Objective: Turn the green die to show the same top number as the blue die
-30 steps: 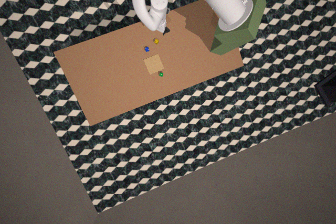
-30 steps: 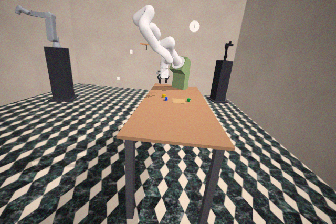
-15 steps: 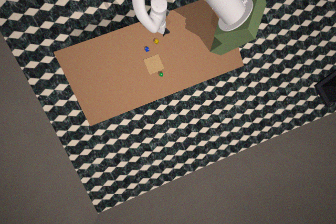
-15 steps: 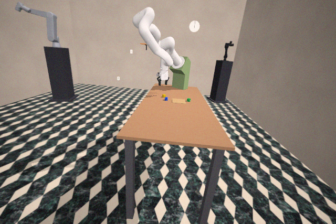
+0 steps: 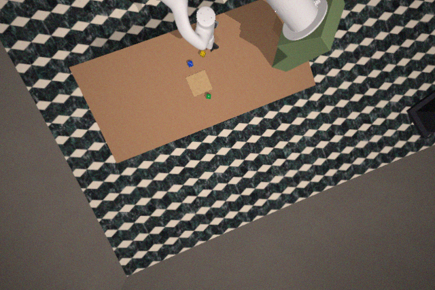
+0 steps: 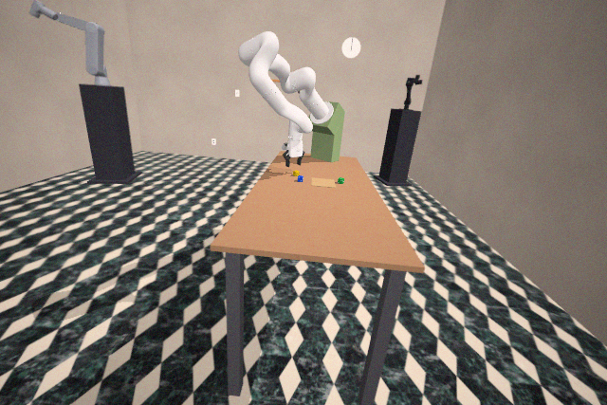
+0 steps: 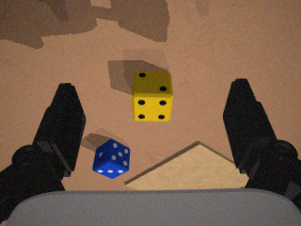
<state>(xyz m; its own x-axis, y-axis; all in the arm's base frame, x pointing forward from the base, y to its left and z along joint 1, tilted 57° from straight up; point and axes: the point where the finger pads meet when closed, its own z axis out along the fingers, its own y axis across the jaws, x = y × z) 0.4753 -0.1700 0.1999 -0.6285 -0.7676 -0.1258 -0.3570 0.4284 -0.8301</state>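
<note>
The yellow die is 30 mm ahead of my hand, 20 mm to the left of it and 50 mm below it. From my hand the other things lie so: green die (170 mm ahead, 260 mm to the left, 50 mm below); tan mat (160 mm ahead, 150 mm to the left, 60 mm below); blue die (140 mm ahead, 20 mm to the left, 50 mm below).
</note>
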